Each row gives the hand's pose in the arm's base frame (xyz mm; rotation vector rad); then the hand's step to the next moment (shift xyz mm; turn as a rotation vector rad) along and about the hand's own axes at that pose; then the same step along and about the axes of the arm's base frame.
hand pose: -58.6 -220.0 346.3 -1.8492 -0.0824 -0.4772
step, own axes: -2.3 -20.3 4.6 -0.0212 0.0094 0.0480
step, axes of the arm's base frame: -6.7 11.4 16.2 -0.0031 0.0451 -0.0282
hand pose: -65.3 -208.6 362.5 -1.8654 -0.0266 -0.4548
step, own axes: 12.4 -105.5 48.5 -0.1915 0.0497 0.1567
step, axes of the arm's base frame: 0.4 78.0 86.9 -0.1187 0.1659 -0.1486
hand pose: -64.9 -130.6 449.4 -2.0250 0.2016 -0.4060
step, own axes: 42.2 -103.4 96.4 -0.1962 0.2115 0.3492
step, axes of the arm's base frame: 71.5 115.0 58.5 -0.0472 0.2505 -0.3744
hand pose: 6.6 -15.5 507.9 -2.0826 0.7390 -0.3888
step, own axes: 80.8 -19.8 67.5 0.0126 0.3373 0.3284
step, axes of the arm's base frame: 104.8 0.5 -22.3 0.0584 0.0491 -0.4647
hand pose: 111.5 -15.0 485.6 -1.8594 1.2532 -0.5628
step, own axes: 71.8 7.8 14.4 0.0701 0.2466 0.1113
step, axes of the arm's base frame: 35.5 -61.4 -19.8 -0.0262 -0.0674 -0.2700
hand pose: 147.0 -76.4 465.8 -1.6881 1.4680 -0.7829
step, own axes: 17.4 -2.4 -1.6 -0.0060 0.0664 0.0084
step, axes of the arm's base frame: 2.6 -17.3 2.4 -0.0289 0.0033 -0.0606
